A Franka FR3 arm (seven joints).
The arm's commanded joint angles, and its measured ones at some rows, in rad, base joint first. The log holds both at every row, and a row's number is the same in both.
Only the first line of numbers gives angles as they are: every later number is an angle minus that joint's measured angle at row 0.
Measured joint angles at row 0:
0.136, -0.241, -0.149, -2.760, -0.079, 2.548, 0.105
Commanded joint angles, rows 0 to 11:
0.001, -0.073, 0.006, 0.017, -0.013, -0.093, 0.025
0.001, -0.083, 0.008, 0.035, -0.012, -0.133, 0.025
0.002, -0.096, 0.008, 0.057, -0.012, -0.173, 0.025
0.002, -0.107, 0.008, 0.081, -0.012, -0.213, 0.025
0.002, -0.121, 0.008, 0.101, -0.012, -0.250, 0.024
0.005, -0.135, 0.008, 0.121, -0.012, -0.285, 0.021
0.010, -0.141, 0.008, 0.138, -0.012, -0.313, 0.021
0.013, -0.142, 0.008, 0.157, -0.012, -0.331, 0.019
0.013, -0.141, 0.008, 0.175, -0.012, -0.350, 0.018
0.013, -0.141, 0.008, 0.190, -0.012, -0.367, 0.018
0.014, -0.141, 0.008, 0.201, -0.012, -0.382, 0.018
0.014, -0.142, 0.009, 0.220, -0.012, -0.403, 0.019
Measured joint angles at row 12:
0.004, -0.137, 0.008, 0.173, 0.000, -0.338, 0.005
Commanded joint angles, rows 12 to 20:
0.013, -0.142, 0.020, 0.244, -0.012, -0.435, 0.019
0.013, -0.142, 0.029, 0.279, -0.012, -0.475, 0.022
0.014, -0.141, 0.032, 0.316, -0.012, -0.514, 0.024
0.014, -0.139, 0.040, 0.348, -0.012, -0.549, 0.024
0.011, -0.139, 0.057, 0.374, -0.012, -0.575, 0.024
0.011, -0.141, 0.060, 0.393, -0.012, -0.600, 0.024
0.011, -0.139, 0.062, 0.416, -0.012, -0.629, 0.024
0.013, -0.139, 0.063, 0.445, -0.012, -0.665, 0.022
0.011, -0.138, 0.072, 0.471, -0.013, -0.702, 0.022
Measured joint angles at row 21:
0.005, -0.141, 0.061, 0.394, 0.000, -0.600, 0.008
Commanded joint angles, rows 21 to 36:
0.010, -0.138, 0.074, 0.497, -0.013, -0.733, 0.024
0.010, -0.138, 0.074, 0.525, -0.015, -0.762, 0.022
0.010, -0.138, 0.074, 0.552, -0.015, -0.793, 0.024
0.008, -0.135, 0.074, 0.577, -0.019, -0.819, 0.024
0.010, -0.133, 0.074, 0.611, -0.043, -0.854, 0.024
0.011, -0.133, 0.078, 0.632, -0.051, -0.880, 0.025
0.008, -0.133, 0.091, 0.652, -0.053, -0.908, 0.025
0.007, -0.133, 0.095, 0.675, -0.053, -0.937, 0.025
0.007, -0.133, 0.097, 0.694, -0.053, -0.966, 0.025
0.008, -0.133, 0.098, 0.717, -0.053, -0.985, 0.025
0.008, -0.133, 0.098, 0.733, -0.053, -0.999, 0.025
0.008, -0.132, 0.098, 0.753, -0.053, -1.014, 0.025
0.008, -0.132, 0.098, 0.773, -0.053, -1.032, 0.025
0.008, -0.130, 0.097, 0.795, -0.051, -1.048, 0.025
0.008, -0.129, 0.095, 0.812, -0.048, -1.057, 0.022
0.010, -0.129, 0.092, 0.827, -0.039, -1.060, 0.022
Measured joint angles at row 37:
0.004, -0.142, 0.095, 0.757, -0.039, -1.012, 0.012
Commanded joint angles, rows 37 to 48:
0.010, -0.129, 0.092, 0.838, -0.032, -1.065, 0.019
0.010, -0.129, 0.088, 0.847, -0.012, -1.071, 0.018
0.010, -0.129, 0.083, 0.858, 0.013, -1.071, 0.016
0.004, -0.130, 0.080, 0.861, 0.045, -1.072, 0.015
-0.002, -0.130, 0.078, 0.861, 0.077, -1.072, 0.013
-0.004, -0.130, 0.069, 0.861, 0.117, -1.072, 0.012
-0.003, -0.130, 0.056, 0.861, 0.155, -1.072, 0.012
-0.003, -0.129, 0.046, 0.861, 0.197, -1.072, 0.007
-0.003, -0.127, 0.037, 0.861, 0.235, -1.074, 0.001
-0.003, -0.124, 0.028, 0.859, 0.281, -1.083, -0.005
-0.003, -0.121, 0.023, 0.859, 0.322, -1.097, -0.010
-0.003, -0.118, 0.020, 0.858, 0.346, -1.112, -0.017
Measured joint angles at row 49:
0.002, -0.138, 0.034, 0.836, 0.254, -1.061, 0.007
